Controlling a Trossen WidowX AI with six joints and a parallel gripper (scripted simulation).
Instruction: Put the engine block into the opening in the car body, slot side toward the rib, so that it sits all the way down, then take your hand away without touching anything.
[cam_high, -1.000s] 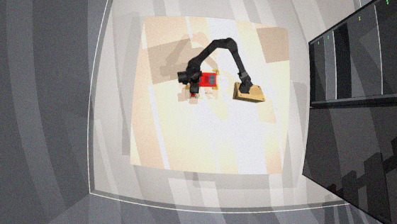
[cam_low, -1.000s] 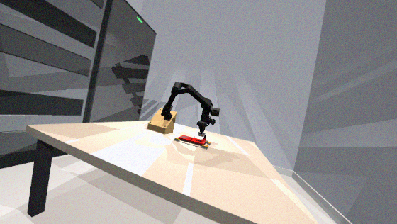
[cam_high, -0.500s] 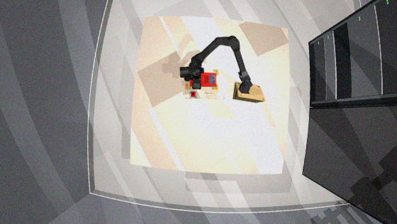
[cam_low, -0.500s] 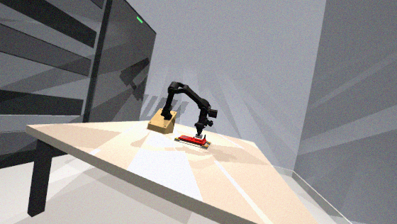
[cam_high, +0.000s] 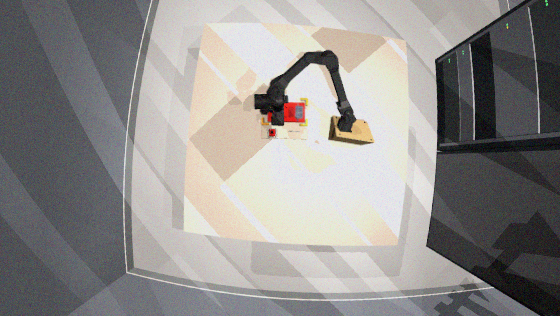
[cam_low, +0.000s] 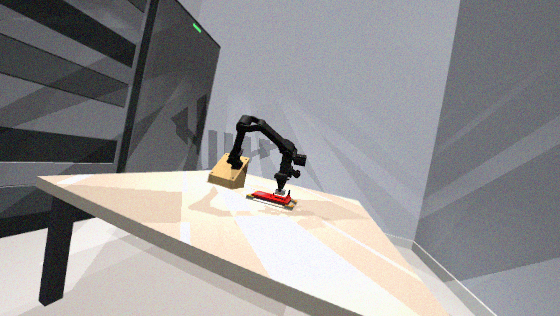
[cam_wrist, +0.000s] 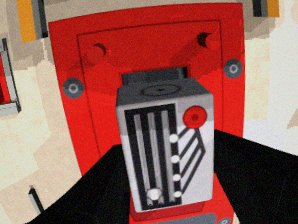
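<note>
The engine block lies 1 cm below my gripper tip.
</note>
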